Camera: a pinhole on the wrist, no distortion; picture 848 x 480 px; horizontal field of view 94.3 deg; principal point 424.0 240.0 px. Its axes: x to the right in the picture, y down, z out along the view. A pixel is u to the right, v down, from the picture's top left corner.
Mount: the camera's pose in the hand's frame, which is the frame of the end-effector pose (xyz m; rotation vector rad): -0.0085 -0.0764 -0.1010 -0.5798 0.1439 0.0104
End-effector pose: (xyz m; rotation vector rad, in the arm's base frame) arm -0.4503 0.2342 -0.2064 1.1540 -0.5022 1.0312
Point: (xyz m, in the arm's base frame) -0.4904 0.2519 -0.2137
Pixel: 349.4 403.0
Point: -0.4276 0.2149 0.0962
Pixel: 663.9 279.2
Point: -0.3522 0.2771 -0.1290
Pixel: 793.1 119.8
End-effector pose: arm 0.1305 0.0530 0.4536 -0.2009 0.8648 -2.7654
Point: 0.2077 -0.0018 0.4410
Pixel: 263.2 340.9
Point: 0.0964 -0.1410 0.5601
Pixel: 485.8 211.9
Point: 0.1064 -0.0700 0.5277
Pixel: 473.5 212.2
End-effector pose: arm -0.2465 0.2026 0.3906 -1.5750 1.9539 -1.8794
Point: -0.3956 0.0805 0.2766
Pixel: 513.5 465.5
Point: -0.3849 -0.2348 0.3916
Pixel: 669.4 250.6
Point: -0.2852 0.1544 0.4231
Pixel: 586.8 272.7
